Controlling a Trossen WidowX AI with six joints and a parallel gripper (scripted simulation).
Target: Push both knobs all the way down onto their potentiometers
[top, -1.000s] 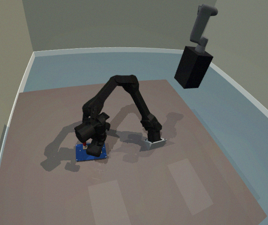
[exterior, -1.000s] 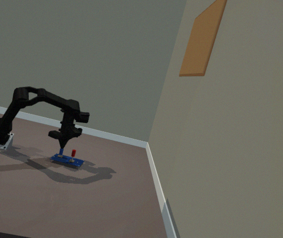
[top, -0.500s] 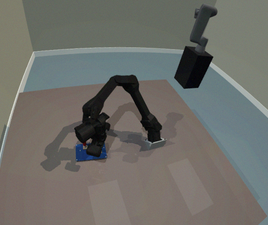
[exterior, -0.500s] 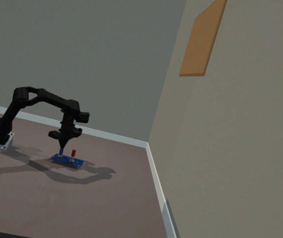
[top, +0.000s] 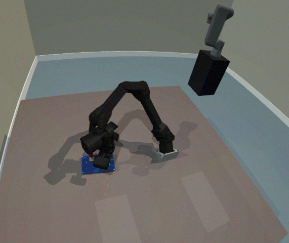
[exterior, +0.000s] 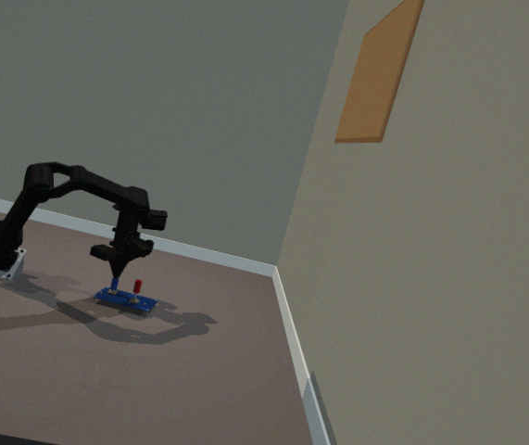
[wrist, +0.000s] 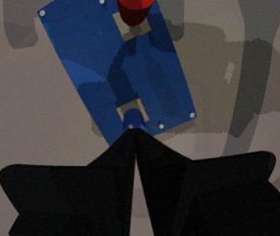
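The blue knob is 10 mm below my gripper tip. Round my gripper tip: red knob: 70 mm ahead, 40 mm to the right.
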